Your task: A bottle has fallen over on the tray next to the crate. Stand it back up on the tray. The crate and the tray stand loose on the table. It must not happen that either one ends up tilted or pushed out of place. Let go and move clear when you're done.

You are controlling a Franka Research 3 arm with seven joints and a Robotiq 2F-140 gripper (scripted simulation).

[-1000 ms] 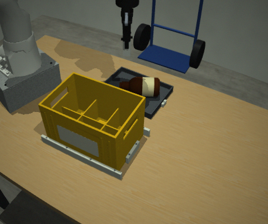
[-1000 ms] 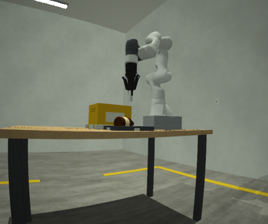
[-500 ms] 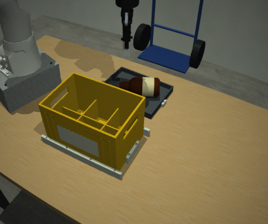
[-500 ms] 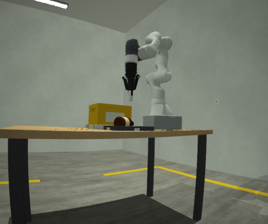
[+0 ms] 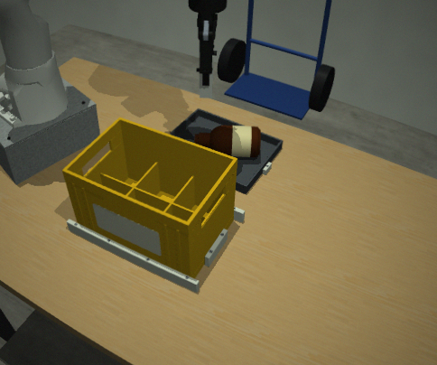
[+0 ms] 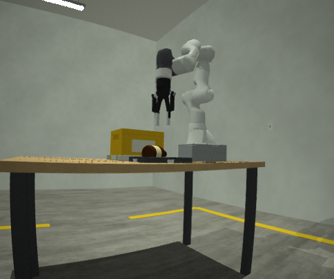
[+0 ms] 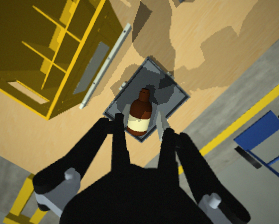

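The bottle is 180 mm below my hand, 40 mm ahead of it and 20 mm to the left of it. Also, from my hand: yellow crate 250 mm to the right, 130 mm below, 30 mm ahead; then tray 210 mm below, 30 mm ahead, 20 mm to the left.
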